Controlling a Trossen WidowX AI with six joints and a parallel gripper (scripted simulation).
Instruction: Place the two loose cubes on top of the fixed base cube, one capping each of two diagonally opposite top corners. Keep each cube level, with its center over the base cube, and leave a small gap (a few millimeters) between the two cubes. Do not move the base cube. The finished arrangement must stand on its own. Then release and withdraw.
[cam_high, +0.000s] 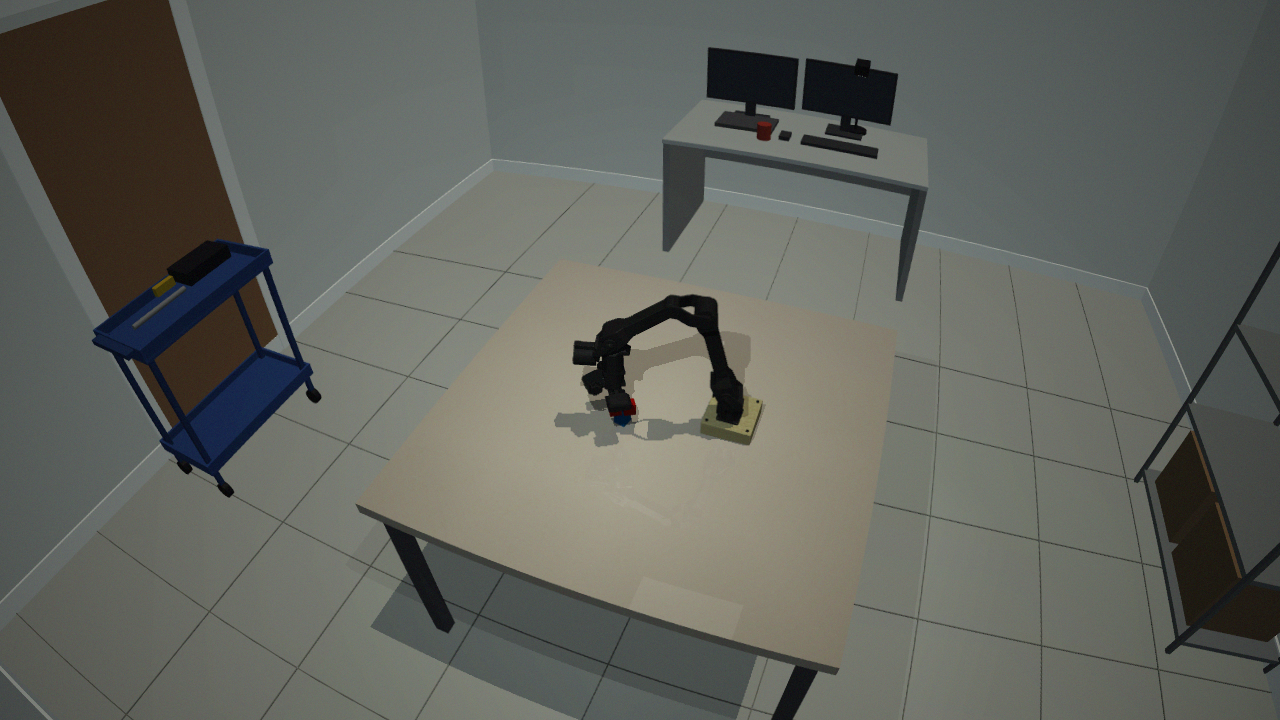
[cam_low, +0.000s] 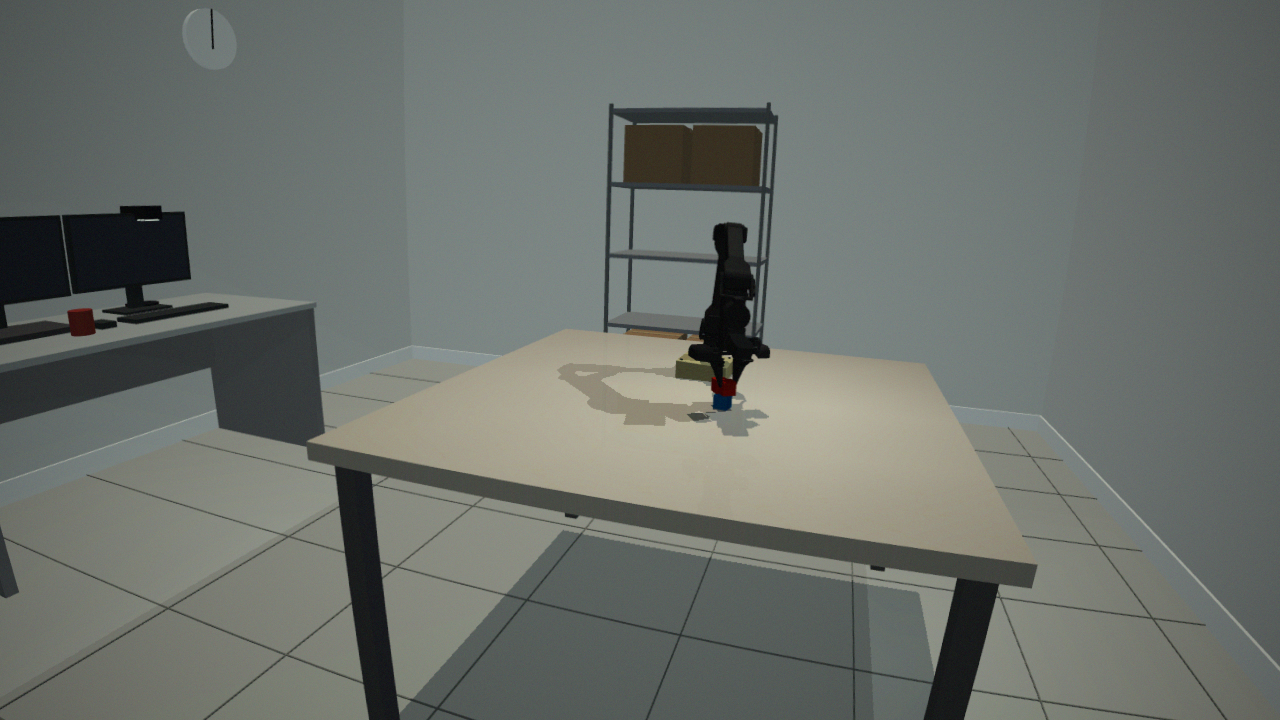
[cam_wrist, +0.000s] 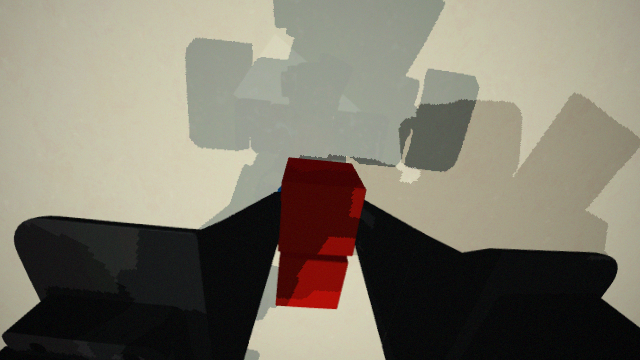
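My gripper tip is 3 cm past the red cube, 2 cm to the left of it and 1 cm above it. From my gripper tip the other things lie so: blue cube: 4 cm below, 2 cm behind, 1 cm to the right.
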